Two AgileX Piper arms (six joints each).
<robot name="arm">
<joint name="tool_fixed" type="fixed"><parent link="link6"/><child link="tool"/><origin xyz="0 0 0" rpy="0 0 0"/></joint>
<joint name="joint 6" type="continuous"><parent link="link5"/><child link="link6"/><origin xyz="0 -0.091 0" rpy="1.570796 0 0"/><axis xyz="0 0 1"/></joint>
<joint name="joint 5" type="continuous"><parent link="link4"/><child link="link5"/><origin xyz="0 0 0" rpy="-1.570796 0 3.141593"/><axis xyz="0 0 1"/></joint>
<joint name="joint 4" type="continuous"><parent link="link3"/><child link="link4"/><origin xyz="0.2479 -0.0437 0" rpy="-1.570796 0 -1.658"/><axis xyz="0 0 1"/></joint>
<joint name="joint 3" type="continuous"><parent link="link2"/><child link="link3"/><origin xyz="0.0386 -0.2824 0" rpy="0 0 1.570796"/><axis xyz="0 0 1"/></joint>
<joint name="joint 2" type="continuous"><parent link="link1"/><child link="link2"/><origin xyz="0 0 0" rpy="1.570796 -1.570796 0"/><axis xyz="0 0 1"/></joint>
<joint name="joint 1" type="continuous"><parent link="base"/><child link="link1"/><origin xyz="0 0 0.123" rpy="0 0 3.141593"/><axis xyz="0 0 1"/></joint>
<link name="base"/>
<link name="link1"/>
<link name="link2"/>
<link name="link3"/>
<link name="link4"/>
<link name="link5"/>
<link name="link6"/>
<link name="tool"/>
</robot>
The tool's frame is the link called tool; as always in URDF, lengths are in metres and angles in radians. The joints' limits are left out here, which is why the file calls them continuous.
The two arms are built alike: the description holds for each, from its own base.
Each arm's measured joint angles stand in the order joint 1, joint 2, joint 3, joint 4, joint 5, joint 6.
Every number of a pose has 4 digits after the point.
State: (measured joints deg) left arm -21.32 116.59 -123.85 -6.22 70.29 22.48; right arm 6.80 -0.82 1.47 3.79 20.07 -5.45
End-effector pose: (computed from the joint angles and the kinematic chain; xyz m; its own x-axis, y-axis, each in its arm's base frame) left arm 0.4153 -0.1720 0.3562 -0.5965 0.6046 -0.5279 0.6612 0.7430 0.1039; right arm 0.0524 0.0083 0.1738 -0.2637 -0.0646 -0.9624 -0.1488 0.9885 -0.0256
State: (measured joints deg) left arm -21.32 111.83 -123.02 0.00 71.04 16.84; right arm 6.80 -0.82 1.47 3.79 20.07 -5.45
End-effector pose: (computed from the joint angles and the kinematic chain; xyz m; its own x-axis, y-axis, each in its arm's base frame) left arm 0.3986 -0.1556 0.3874 -0.6237 0.5544 -0.5510 0.5687 0.8055 0.1668; right arm 0.0524 0.0083 0.1738 -0.2637 -0.0646 -0.9624 -0.1488 0.9885 -0.0256
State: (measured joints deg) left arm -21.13 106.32 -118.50 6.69 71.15 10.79; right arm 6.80 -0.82 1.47 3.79 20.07 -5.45
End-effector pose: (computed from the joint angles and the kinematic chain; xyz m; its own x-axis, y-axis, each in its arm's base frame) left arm 0.3794 -0.1359 0.4052 -0.6673 0.4969 -0.5549 0.4590 0.8610 0.2190; right arm 0.0524 0.0083 0.1738 -0.2637 -0.0646 -0.9624 -0.1488 0.9885 -0.0256
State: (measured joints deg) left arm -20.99 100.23 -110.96 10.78 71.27 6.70; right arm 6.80 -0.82 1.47 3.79 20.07 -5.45
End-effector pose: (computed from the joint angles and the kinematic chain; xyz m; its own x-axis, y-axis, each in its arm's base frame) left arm 0.3556 -0.1191 0.4096 -0.7091 0.4587 -0.5355 0.3899 0.8879 0.2442; right arm 0.0524 0.0083 0.1738 -0.2637 -0.0646 -0.9624 -0.1488 0.9885 -0.0256
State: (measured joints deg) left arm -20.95 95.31 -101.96 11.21 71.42 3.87; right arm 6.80 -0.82 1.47 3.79 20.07 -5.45
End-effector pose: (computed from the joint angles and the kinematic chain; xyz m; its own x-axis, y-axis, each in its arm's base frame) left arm 0.3340 -0.1099 0.3957 -0.7629 0.4292 -0.4835 0.3664 0.9032 0.2235; right arm 0.0524 0.0083 0.1738 -0.2637 -0.0646 -0.9624 -0.1488 0.9885 -0.0256
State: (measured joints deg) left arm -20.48 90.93 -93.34 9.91 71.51 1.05; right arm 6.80 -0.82 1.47 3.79 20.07 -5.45
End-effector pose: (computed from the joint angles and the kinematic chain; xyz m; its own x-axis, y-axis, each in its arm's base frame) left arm 0.3130 -0.1011 0.3782 -0.8181 0.3831 -0.4289 0.3389 0.9237 0.1786; right arm 0.0524 0.0083 0.1738 -0.2637 -0.0646 -0.9624 -0.1488 0.9885 -0.0256
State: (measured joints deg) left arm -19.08 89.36 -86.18 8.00 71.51 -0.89; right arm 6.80 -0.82 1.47 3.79 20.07 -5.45
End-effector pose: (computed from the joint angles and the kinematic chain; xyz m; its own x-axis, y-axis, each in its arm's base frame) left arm 0.3035 -0.0923 0.3512 -0.8768 0.3337 -0.3461 0.3060 0.9426 0.1337; right arm 0.0524 0.0083 0.1738 -0.2637 -0.0646 -0.9624 -0.1488 0.9885 -0.0256
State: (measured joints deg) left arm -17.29 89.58 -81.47 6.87 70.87 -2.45; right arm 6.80 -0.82 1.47 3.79 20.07 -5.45
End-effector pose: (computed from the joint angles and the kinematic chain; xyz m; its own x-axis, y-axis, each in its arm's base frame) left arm 0.3022 -0.0833 0.3271 -0.9180 0.2823 -0.2784 0.2623 0.9590 0.1076; right arm 0.0524 0.0083 0.1738 -0.2637 -0.0646 -0.9624 -0.1488 0.9885 -0.0256
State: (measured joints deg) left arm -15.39 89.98 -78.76 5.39 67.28 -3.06; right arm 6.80 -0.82 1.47 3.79 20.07 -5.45
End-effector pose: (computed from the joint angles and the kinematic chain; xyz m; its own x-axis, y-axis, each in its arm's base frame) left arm 0.3068 -0.0763 0.3132 -0.9280 0.2379 -0.2868 0.2248 0.9713 0.0782; right arm 0.0524 0.0083 0.1738 -0.2637 -0.0646 -0.9624 -0.1488 0.9885 -0.0256
